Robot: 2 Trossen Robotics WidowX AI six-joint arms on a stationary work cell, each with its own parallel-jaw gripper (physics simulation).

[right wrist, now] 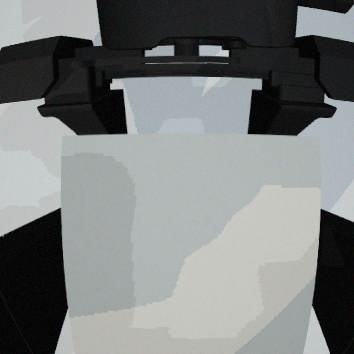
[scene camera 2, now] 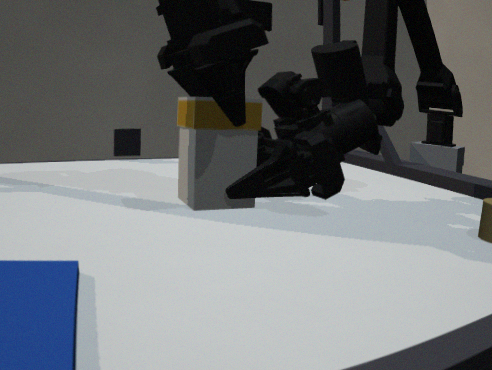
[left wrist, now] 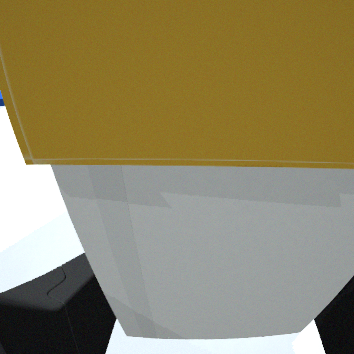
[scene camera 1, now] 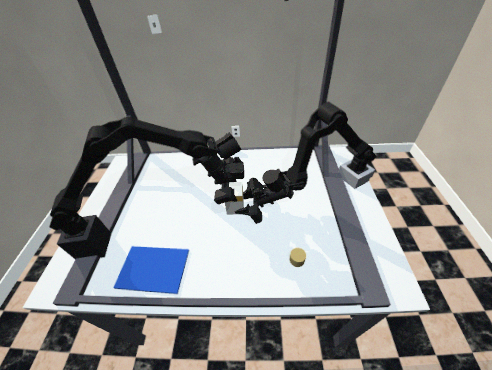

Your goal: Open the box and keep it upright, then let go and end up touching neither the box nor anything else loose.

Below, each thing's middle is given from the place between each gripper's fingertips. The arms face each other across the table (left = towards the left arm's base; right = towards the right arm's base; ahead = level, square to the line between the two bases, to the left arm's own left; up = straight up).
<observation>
My left gripper is now 330 mm to the left of the blue mat (scene camera 1: 149, 269), 160 mm short of it and 10 mm above it.
My right gripper is now 160 mm short of the blue mat, 330 mm to the left of it and 80 mm above it.
</observation>
